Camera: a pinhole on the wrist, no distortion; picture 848 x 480 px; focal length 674.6 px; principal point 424.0 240.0 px. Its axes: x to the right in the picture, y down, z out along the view. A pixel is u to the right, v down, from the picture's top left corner.
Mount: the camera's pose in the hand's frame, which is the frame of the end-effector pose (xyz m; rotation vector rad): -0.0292 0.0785 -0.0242 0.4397 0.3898 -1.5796
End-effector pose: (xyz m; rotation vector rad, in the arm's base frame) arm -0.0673 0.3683 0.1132 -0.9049 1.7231 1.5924
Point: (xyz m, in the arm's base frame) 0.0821 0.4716 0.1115
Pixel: 777 80
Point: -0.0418 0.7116 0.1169
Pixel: 215 234
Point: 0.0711 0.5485 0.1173
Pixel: 571 105
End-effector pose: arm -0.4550 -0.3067 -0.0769 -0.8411 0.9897 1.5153
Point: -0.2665 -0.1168 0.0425
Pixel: 623 210
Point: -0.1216 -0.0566 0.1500
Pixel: 653 101
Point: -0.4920 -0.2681 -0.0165
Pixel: 340 235
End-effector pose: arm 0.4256 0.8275 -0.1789 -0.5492 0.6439 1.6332
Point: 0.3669 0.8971 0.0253
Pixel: 69 87
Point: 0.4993 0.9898 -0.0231
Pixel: 437 341
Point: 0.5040 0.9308 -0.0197
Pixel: 488 232
